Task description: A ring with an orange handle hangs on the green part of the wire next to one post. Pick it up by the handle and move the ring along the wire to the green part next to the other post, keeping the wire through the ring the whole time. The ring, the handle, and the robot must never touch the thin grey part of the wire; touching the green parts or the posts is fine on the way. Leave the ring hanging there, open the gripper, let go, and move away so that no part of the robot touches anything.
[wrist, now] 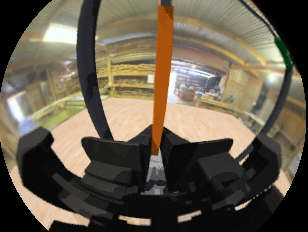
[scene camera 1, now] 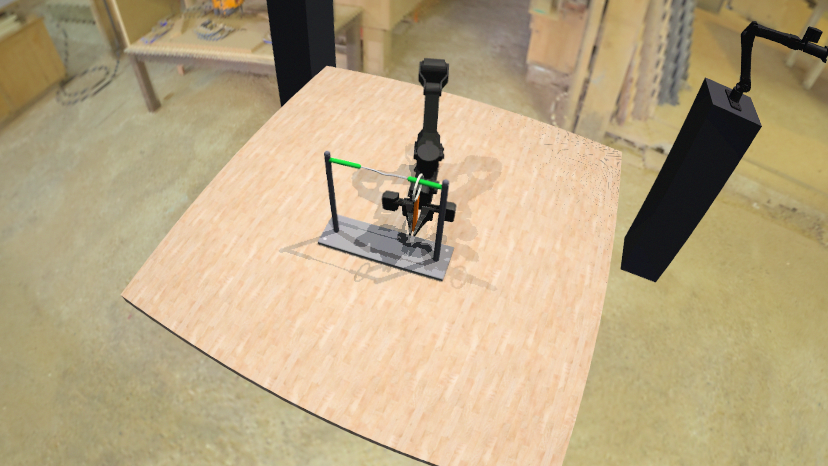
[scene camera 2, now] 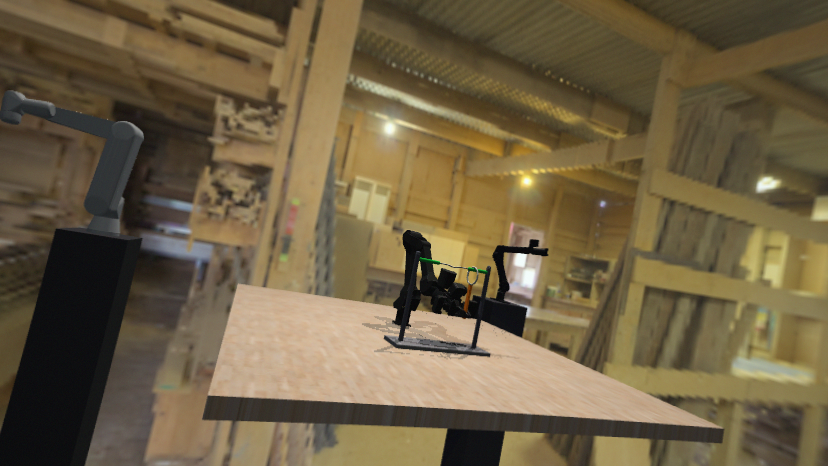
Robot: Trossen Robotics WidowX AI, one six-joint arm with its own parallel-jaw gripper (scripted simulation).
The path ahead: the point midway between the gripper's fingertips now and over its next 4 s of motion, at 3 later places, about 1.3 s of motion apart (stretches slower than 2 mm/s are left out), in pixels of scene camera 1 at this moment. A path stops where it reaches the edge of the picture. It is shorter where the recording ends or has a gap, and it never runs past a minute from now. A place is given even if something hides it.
My gripper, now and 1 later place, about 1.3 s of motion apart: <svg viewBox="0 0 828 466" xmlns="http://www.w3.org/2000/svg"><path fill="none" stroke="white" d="M411 235L416 218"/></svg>
